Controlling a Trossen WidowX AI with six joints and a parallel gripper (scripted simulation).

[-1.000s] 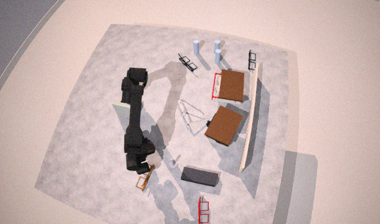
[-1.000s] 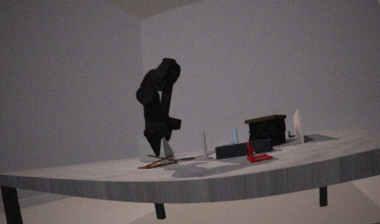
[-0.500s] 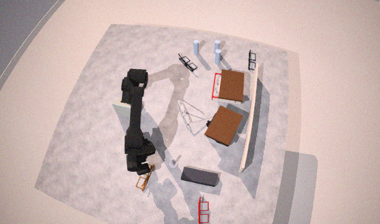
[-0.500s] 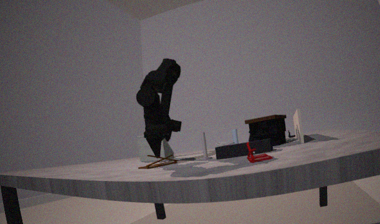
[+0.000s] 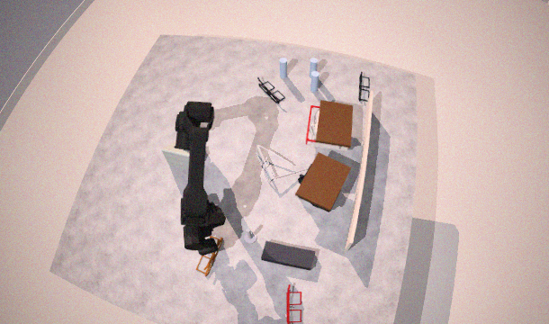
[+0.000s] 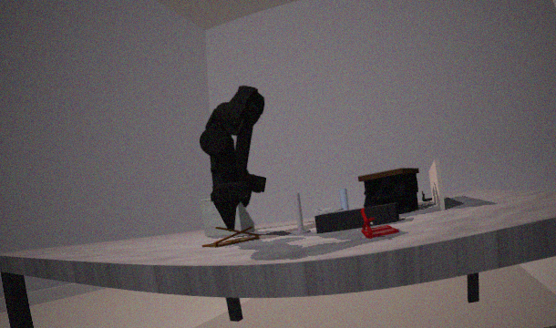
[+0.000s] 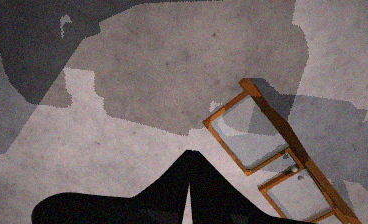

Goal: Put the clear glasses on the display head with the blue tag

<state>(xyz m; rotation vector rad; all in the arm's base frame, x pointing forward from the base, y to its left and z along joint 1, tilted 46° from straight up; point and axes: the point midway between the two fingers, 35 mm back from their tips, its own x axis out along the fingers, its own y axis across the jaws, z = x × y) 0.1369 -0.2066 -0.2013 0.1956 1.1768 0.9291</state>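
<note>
The post is 150 mm ahead of my gripper tip and 20 mm to the left of it. Also, from my gripper tip: pale panel (490 mm ahead, 310 mm to the left, 30 mm above); black box (280 mm ahead, 30 mm to the right).
</note>
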